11 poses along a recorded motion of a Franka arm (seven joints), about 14 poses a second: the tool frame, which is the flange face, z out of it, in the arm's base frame.
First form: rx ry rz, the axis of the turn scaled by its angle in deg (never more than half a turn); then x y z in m.
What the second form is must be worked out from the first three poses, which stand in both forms.
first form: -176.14 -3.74 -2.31 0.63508 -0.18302 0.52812
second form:
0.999 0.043 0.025 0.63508
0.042 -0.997 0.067 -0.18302
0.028 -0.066 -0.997 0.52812
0 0 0 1

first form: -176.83 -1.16 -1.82 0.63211 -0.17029 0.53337
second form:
1.000 0.014 0.020 0.63211
0.013 -0.998 0.055 -0.17029
0.021 -0.055 -0.998 0.53337
0 0 0 1

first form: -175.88 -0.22 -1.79 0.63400 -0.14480 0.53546
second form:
1.000 0.003 0.020 0.63400
0.002 -0.997 0.072 -0.14480
0.020 -0.072 -0.997 0.53546
0 0 0 1

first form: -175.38 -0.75 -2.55 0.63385 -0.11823 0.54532
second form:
1.000 0.010 0.029 0.63385
0.007 -0.997 0.080 -0.11823
0.029 -0.080 -0.996 0.54532
0 0 0 1

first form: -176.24 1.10 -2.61 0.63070 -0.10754 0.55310
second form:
0.999 -0.012 0.030 0.63070
-0.013 -0.998 0.065 -0.10754
0.029 -0.065 -0.997 0.55310
0 0 0 1

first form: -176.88 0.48 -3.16 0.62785 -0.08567 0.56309
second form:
0.999 -0.004 0.036 0.62785
-0.006 -0.999 0.054 -0.08567
0.036 -0.054 -0.998 0.56309
0 0 0 1

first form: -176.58 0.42 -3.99 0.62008 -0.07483 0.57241
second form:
0.999 -0.003 0.045 0.62008
-0.006 -0.998 0.059 -0.07483
0.045 -0.059 -0.997 0.57241
0 0 0 1

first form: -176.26 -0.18 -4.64 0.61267 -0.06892 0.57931
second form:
0.999 0.004 0.052 0.61267
0.000 -0.998 0.064 -0.06892
0.053 -0.064 -0.997 0.57931
0 0 0 1

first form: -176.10 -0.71 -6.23 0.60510 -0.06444 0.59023
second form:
0.997 0.010 0.070 0.60510
0.006 -0.998 0.066 -0.06444
0.071 -0.066 -0.995 0.59023
0 0 0 1

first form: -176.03 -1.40 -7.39 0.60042 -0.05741 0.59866
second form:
0.996 0.019 0.083 0.60042
0.013 -0.998 0.067 -0.05741
0.084 -0.066 -0.994 0.59866
0 0 0 1

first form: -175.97 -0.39 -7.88 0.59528 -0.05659 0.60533
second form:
0.996 0.007 0.089 0.59528
0.001 -0.998 0.067 -0.05659
0.089 -0.067 -0.994 0.60533
0 0 0 1

